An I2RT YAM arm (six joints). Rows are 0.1 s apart.
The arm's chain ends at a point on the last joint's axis. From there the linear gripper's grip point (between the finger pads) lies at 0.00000 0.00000 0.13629 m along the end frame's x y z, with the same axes.
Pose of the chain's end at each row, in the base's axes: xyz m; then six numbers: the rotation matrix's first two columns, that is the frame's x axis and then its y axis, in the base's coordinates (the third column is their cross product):
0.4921 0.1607 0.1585 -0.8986 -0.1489 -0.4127 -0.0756 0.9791 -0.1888
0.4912 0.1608 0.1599 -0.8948 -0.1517 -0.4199 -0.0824 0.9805 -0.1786
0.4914 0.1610 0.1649 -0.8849 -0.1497 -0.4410 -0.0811 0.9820 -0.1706
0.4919 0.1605 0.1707 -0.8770 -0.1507 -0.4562 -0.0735 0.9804 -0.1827
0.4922 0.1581 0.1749 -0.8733 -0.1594 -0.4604 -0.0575 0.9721 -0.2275
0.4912 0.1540 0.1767 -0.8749 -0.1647 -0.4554 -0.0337 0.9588 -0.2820
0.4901 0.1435 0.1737 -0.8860 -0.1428 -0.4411 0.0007 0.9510 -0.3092
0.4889 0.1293 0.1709 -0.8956 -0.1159 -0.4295 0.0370 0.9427 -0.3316
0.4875 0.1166 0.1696 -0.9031 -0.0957 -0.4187 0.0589 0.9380 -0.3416
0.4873 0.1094 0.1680 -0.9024 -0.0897 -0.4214 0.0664 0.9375 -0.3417
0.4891 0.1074 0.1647 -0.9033 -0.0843 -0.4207 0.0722 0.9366 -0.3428
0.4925 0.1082 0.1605 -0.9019 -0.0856 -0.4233 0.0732 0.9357 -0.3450
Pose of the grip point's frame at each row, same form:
0.5510 0.1418 0.0371 -0.8986 -0.1489 -0.4127 -0.0756 0.9791 -0.1888
0.5510 0.1437 0.0386 -0.8948 -0.1517 -0.4199 -0.0824 0.9805 -0.1786
0.5539 0.1453 0.0448 -0.8849 -0.1497 -0.4410 -0.0811 0.9820 -0.1706
0.5566 0.1432 0.0520 -0.8770 -0.1507 -0.4562 -0.0735 0.9804 -0.1827
0.5581 0.1346 0.0579 -0.8733 -0.1594 -0.4604 -0.0575 0.9721 -0.2275
0.5570 0.1225 0.0616 -0.8749 -0.1647 -0.4554 -0.0337 0.9588 -0.2820
0.5533 0.1061 0.0589 -0.8860 -0.1428 -0.4411 0.0007 0.9510 -0.3092
0.5493 0.0867 0.0564 -0.8956 -0.1159 -0.4295 0.0370 0.9427 -0.3316
0.5455 0.0712 0.0549 -0.9031 -0.0957 -0.4187 0.0589 0.9380 -0.3416
0.5453 0.0636 0.0535 -0.9024 -0.0897 -0.4214 0.0664 0.9375 -0.3417
0.5467 0.0611 0.0502 -0.9033 -0.0843 -0.4207 0.0722 0.9366 -0.3428
0.5505 0.0616 0.0463 -0.9019 -0.0856 -0.4233 0.0732 0.9357 -0.3450

